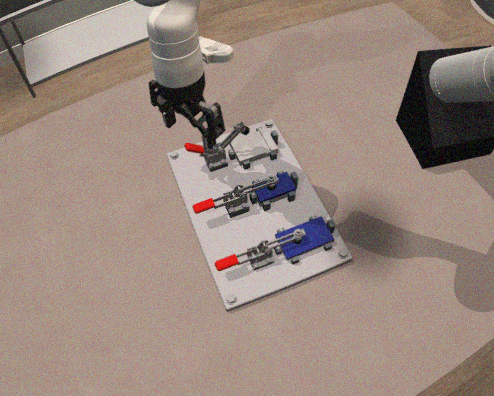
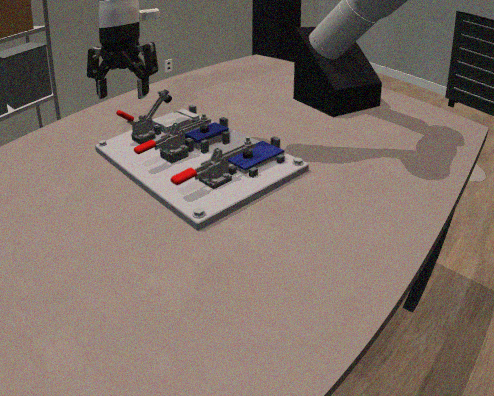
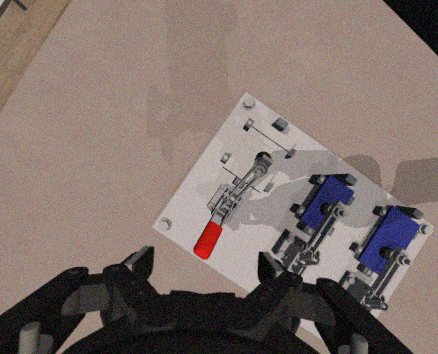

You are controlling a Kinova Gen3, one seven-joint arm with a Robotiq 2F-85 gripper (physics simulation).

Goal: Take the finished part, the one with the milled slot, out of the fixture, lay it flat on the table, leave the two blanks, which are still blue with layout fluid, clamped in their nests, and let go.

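Places are measured from the arm's base along level axes (x ahead, y left, z up), in metres.
Where they show: gripper, fingertip midpoint: (image 1: pixel 189 135) (image 2: pixel 122 97) (image 3: pixel 206 260); arm's base, origin of the base link: (image 1: pixel 447 80) (image 2: pixel 324 45).
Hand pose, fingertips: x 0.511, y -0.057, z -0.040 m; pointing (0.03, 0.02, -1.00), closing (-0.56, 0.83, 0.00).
Observation:
Each offset is from my fingertips to the top centre of the thing. "spot": to the spot under its first point. Level surfaces: height alone.
The finished part {dx -0.119, dy -0.007, dz -0.082 m} (image 1: pixel 250 149) (image 2: pixel 172 119) (image 3: pixel 243 150) is pale and lies in the end nest of the white fixture plate (image 1: pixel 272 281) (image 2: pixel 240 194) (image 3: pixel 186 200); its slot is hard to make out. The clamp arm (image 1: pixel 231 137) (image 2: pixel 159 105) (image 3: pixel 245 187) at this nest is tilted up off the part, its red handle {dx -0.017, dy -0.003, dz -0.025 m} (image 1: pixel 193 148) (image 2: pixel 125 115) (image 3: pixel 208 240) low. Two blue blanks {dx -0.119, dy +0.102, dz -0.077 m} (image 1: pixel 285 189) {dx -0.135, dy +0.212, dz -0.087 m} (image 1: pixel 318 234) (image 2: pixel 216 131) (image 2: pixel 266 152) (image 3: pixel 336 192) (image 3: pixel 397 230) sit under lowered clamps. My gripper (image 1: pixel 193 125) (image 2: pixel 122 95) (image 3: pixel 206 260) is open and empty, above the raised clamp's handle side.
The lowered clamps' red handles {spot: dx +0.013, dy +0.111, dz -0.057 m} (image 1: pixel 203 205) {dx -0.019, dy +0.217, dz -0.052 m} (image 1: pixel 226 262) (image 2: pixel 145 146) (image 2: pixel 184 176) point to the same side as the raised clamp's. Small stop blocks surround each nest. The black robot base (image 1: pixel 434 120) (image 2: pixel 335 82) stands beyond the plate on the table {dz -0.119 m} (image 1: pixel 125 300) (image 2: pixel 225 300) (image 3: pixel 100 175).

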